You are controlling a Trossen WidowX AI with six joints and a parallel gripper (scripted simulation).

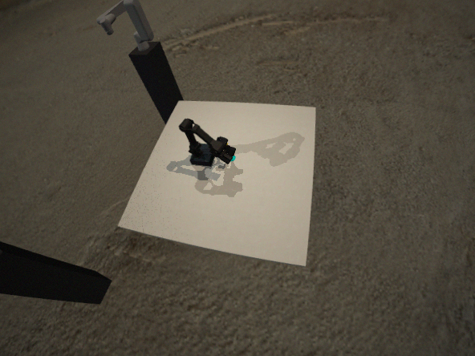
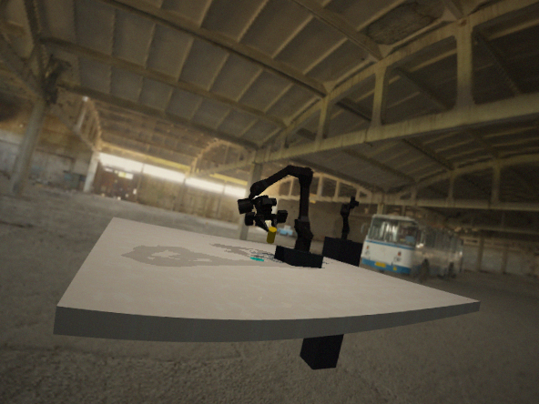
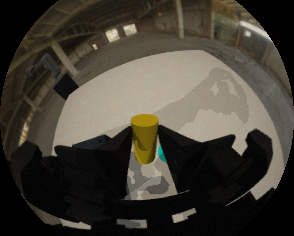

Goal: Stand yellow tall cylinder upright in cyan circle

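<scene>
Now: the cyan circle 13 cm below my gripper tip, 3 cm ahead of it and 2 cm to the right of it. From my gripper tip the other things lie so: yellow tall cylinder: 2 cm below, 1 cm to the right, 1 cm behind.
</scene>
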